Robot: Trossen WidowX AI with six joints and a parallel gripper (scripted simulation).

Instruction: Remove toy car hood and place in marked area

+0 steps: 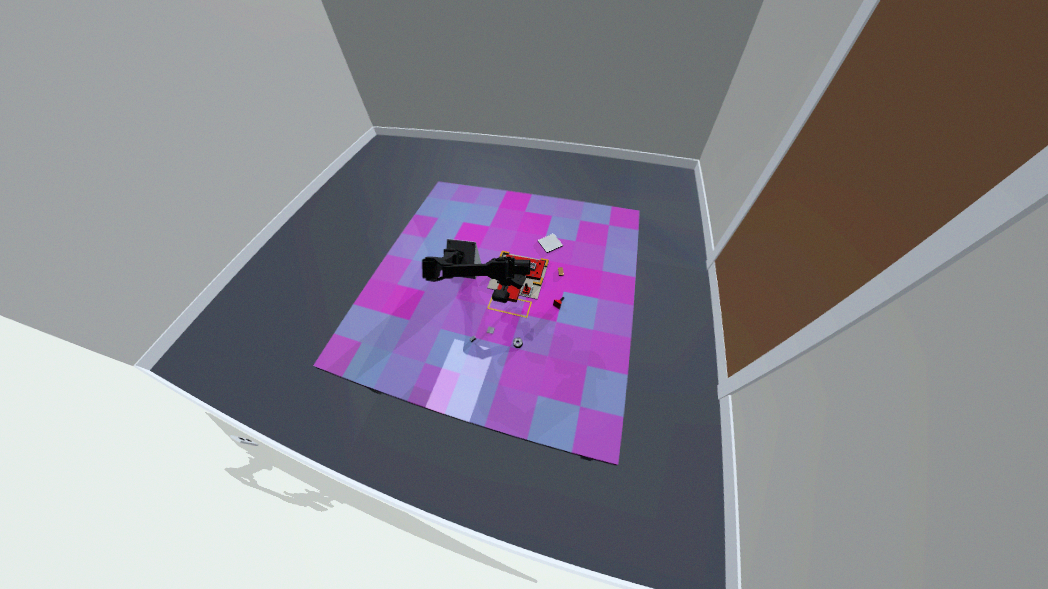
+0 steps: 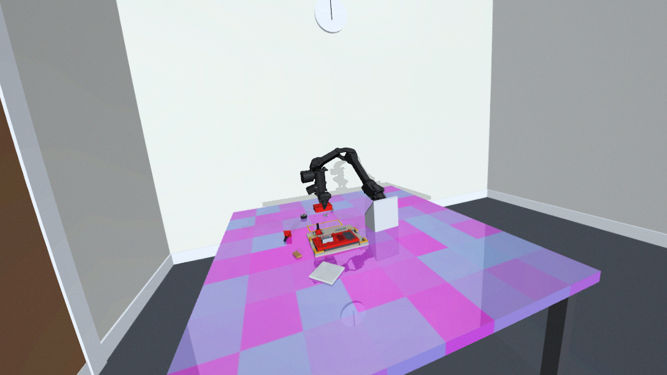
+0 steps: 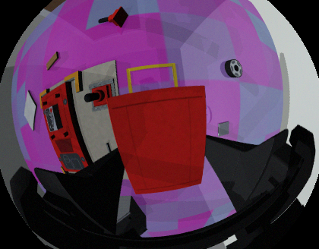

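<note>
Now: the small grey piece 4 cm behind my gripper tip, 15 cm to the right of it and 11 cm below it. The rest, counted from my gripper tip: black wheel: 10 cm ahead, 17 cm to the right, 10 cm below; then small brown block: 17 cm ahead, 25 cm to the left, 11 cm below; then red hood: right at my gripper tip.
</note>
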